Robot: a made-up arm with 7 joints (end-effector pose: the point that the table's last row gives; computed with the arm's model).
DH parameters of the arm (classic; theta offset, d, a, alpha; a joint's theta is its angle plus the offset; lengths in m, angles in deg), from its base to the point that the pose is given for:
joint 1: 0 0.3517 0 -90
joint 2: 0 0 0 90
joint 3: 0 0.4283 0.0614 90
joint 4: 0 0 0.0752 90
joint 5: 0 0.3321 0 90
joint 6: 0 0 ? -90
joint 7: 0 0.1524 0 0
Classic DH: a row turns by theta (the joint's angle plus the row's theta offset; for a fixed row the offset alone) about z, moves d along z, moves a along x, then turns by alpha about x.
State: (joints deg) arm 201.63 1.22 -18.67 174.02 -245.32 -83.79 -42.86
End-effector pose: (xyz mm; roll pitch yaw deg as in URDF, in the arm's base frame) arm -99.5 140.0 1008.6 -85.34 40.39 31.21
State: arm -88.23 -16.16 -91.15 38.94 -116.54 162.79 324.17
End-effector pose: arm -319.0 229.8 644.3 29.93 33.51 91.32
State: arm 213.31 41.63 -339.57 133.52 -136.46 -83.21 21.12
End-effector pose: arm -327.2 -451.4 631.3 122.80 -10.54 30.92
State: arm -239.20 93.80 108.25 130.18 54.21 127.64 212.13
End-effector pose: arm -558.4 400.7 566.3 48.14 24.79 37.15
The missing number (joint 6, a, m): 0.1194
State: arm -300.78 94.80 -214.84 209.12 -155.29 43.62 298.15
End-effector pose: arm 548.7 627.3 52.3 158.40 4.05 111.45
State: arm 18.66 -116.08 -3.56 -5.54 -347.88 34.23 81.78
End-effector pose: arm 49.7 7.5 484.8 -102.63 6.51 -63.55
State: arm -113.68 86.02 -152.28 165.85 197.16 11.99 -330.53
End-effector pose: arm -464.9 -783.5 572.4 -81.69 -16.12 155.88
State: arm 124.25 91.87 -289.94 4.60 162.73 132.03 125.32
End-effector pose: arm -357.6 -87.1 283.4 -94.04 -56.24 81.23
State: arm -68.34 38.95 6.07 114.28 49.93 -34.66 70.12
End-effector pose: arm 180.3 -738.8 727.2 -81.95 31.83 -175.91
